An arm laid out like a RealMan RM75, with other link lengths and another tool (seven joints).
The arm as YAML. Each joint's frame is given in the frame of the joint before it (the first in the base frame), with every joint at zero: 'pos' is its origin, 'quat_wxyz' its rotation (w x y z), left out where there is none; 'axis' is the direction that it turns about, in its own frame. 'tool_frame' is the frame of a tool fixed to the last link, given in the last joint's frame.
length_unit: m
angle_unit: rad
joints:
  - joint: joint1
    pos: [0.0, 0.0, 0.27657]
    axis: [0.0, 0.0, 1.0]
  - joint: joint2
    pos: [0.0, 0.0, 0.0]
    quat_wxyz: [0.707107, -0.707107, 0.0, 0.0]
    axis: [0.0, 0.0, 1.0]
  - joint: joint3
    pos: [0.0, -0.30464, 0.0]
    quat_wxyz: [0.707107, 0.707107, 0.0, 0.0]
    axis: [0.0, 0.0, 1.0]
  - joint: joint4
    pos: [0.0, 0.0, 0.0]
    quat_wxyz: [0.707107, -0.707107, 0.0, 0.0]
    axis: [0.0, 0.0, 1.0]
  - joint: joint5
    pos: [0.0, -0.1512, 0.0]
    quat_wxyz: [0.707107, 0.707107, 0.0, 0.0]
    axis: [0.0, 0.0, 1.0]
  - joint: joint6
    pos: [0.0, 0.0, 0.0]
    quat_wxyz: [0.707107, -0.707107, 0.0, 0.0]
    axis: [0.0, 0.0, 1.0]
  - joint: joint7
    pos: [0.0, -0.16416, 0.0]
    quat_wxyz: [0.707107, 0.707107, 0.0, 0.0]
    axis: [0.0, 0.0, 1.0]
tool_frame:
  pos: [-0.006, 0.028, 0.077]
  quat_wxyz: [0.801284, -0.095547, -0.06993, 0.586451]
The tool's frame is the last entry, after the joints.
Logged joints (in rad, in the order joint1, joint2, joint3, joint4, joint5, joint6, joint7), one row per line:
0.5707, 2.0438, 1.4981, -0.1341, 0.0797, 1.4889, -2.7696
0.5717, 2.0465, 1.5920, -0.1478, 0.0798, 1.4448, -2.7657
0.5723, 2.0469, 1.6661, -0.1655, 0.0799, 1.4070, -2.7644
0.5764, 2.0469, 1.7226, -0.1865, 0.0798, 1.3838, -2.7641
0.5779, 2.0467, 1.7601, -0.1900, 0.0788, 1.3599, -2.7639
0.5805, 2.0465, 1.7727, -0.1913, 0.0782, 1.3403, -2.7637
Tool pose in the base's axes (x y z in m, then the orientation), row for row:
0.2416, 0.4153, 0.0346, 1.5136, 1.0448, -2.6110
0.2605, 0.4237, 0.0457, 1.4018, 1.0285, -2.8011
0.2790, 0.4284, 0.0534, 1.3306, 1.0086, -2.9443
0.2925, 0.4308, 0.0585, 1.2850, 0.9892, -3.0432
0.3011, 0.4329, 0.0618, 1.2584, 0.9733, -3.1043
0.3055, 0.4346, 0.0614, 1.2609, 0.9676, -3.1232
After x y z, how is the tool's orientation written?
As angles about the fixed x, y, z axes (roll, pitch, yaw), in radians.
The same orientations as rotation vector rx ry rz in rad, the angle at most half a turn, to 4 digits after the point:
-1.4416, 1.3647, 1.9878
-1.3017, 1.3689, 1.9835
-1.1878, 1.3774, 1.9677
-1.1044, 1.3837, 1.9549
-1.0493, 1.3883, 1.9475
-1.0267, 1.3987, 1.9361

